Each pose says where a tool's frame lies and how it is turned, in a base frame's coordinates. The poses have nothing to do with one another.
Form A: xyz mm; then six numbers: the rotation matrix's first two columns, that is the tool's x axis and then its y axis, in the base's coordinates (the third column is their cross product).
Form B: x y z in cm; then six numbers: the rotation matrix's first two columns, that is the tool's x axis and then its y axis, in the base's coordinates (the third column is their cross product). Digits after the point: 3 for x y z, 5 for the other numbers.
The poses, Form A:
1: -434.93, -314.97, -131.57, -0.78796, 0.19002, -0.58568, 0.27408, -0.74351, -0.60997
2: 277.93, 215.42, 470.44, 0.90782, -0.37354, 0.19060, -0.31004, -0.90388, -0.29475
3: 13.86, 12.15, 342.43, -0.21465, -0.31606, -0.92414, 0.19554, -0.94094, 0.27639
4: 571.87, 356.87, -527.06, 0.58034, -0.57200, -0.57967, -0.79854, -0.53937, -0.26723
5: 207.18, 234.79, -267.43, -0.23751, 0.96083, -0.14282, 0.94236, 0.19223, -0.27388
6: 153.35, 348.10, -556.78, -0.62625, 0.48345, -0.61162, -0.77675, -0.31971, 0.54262
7: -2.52, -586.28, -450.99, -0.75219, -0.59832, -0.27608, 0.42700, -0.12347, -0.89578
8: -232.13, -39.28, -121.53, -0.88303, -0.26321, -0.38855, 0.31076, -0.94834, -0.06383
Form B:
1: -43.493, -31.497, -13.157, -0.78796, 0.19002, -0.58568, 0.27408, -0.74351, -0.60997
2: 27.793, 21.542, 47.044, 0.90782, -0.37354, 0.19060, -0.31004, -0.90388, -0.29475
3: 1.386, 1.215, 34.243, -0.21465, -0.31606, -0.92414, 0.19554, -0.94094, 0.27639
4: 57.187, 35.687, -52.706, 0.58034, -0.57200, -0.57967, -0.79854, -0.53937, -0.26723
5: 20.718, 23.479, -26.743, -0.23751, 0.96083, -0.14282, 0.94236, 0.19223, -0.27388
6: 15.335, 34.810, -55.678, -0.62625, 0.48345, -0.61162, -0.77675, -0.31971, 0.54262
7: -0.252, -58.628, -45.099, -0.75219, -0.59832, -0.27608, 0.42700, -0.12347, -0.89578
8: -23.213, -3.928, -12.153, -0.88303, -0.26321, -0.38855, 0.31076, -0.94834, -0.06383
